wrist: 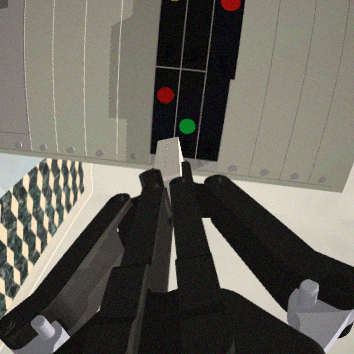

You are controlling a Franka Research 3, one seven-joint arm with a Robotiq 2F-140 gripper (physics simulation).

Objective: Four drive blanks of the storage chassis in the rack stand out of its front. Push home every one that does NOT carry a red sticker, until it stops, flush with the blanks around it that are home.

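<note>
The storage chassis shows dark drive blanks in columns. A lower left blank (165,117) carries a red sticker (165,95). The lower middle blank (192,100) carries a green sticker (187,126). At the upper right, a blank (222,40) with a red sticker (230,3) has a stepped lower right corner and appears to stand out past the lower right blank (215,115). Part of a yellow sticker (174,0) shows at the top edge. My gripper (171,154) is shut and empty; its tips overlap the bottom edge of the lower left blank in view. The gap in depth cannot be told.
Light grey panels (90,75) (290,90) flank the blanks, with a row of small studs along their lower edge. A shadow lies on the left panels. A green and cream patterned surface (35,215) with a pale border shows at the lower left.
</note>
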